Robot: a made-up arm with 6 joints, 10 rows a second.
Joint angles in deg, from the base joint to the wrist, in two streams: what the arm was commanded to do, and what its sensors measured. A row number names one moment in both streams.
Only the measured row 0 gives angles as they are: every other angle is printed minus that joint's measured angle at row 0.
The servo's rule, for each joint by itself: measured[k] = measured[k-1] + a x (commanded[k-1-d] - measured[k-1]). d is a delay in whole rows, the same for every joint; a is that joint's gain. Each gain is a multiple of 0.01, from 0.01 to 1. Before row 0 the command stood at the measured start. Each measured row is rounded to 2 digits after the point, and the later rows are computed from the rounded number. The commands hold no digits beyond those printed.
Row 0, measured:
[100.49, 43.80, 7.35, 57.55, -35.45, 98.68]
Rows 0 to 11, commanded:
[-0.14, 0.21, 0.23, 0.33, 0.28, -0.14]
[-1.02, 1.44, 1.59, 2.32, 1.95, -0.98]
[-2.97, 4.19, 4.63, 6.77, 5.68, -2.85]
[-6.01, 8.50, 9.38, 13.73, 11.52, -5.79]
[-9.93, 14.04, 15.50, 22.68, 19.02, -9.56]
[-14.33, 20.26, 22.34, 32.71, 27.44, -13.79]
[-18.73, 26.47, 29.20, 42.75, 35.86, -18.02]
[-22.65, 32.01, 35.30, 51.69, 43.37, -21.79]
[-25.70, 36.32, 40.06, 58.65, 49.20, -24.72]
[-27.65, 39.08, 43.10, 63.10, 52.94, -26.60]
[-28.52, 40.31, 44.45, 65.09, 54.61, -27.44]
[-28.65, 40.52, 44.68, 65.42, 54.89, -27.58]
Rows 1 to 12, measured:
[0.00, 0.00, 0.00, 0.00, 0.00, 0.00]
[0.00, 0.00, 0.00, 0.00, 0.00, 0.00]
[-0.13, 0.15, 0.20, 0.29, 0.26, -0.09]
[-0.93, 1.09, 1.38, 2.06, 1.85, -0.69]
[-2.77, 3.35, 4.14, 6.16, 5.45, -2.14]
[-5.69, 7.11, 8.59, 12.75, 11.16, -4.59]
[-9.51, 12.17, 14.46, 21.39, 18.55, -7.92]
[-13.85, 18.08, 21.16, 31.24, 26.91, -11.85]
[-18.24, 24.20, 27.99, 41.25, 35.32, -15.98]
[-22.21, 29.90, 34.20, 50.33, 42.89, -19.87]
[-25.35, 34.59, 39.18, 57.57, 48.82, -23.12]
[-27.42, 37.87, 42.51, 62.38, 52.69, -25.45]
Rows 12 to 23, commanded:
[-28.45, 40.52, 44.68, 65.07, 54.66, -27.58]
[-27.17, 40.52, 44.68, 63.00, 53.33, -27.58]
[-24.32, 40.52, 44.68, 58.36, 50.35, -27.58]
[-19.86, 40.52, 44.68, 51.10, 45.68, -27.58]
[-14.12, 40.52, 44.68, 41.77, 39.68, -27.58]
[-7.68, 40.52, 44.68, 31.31, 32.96, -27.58]
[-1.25, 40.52, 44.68, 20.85, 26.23, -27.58]
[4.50, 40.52, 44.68, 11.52, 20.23, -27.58]
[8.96, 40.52, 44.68, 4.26, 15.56, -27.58]
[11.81, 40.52, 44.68, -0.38, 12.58, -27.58]
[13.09, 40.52, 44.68, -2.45, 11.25, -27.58]
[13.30, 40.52, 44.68, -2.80, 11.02, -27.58]
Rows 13 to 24, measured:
[-28.41, 39.65, 44.16, 64.74, 54.49, -26.78]
[-28.63, 40.29, 44.60, 65.33, 54.87, -27.32]
[-28.47, 40.46, 44.67, 65.10, 54.67, -27.49]
[-27.30, 40.50, 44.68, 63.27, 53.41, -27.55]
[-24.62, 40.51, 44.68, 59.00, 50.53, -27.57]
[-20.34, 40.52, 44.68, 52.13, 45.97, -27.58]
[-14.74, 40.52, 44.68, 43.12, 40.06, -27.58]
[-8.39, 40.52, 44.68, 32.85, 33.39, -27.58]
[-1.96, 40.52, 44.68, 22.41, 26.66, -27.58]
[3.85, 40.52, 44.68, 12.94, 20.62, -27.58]
[8.45, 40.52, 44.68, 5.39, 15.86, -27.58]
[11.47, 40.52, 44.68, 0.37, 12.78, -27.58]

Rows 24 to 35, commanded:
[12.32, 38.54, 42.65, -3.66, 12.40, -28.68]
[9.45, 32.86, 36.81, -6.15, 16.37, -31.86]
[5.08, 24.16, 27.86, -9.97, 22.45, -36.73]
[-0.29, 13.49, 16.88, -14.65, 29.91, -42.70]
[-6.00, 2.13, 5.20, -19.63, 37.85, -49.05]
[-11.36, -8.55, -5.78, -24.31, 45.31, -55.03]
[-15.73, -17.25, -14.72, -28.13, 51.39, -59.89]
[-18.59, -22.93, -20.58, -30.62, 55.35, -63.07]
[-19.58, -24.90, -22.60, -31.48, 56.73, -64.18]
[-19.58, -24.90, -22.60, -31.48, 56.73, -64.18]
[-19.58, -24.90, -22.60, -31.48, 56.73, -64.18]
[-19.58, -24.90, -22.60, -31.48, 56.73, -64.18]
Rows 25 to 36, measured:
[12.93, 40.52, 44.68, -2.08, 11.34, -27.58]
[13.26, 40.52, 44.68, -2.71, 11.04, -27.58]
[12.41, 39.07, 42.95, -3.54, 12.32, -28.32]
[9.75, 34.54, 37.73, -5.81, 16.13, -30.69]
[5.55, 26.96, 29.34, -9.43, 22.07, -34.74]
[0.29, 17.13, 18.75, -13.97, 29.44, -40.07]
[-5.37, 6.18, 7.23, -18.89, 37.35, -46.09]
[-10.76, -4.57, -3.83, -23.61, 44.83, -52.08]
[-15.23, -13.83, -13.09, -27.54, 51.00, -57.31]
[-18.25, -20.47, -19.46, -30.22, 55.09, -61.17]
[-19.45, -23.70, -22.13, -31.32, 56.63, -63.19]
[-19.57, -24.58, -22.53, -31.46, 56.72, -63.85]

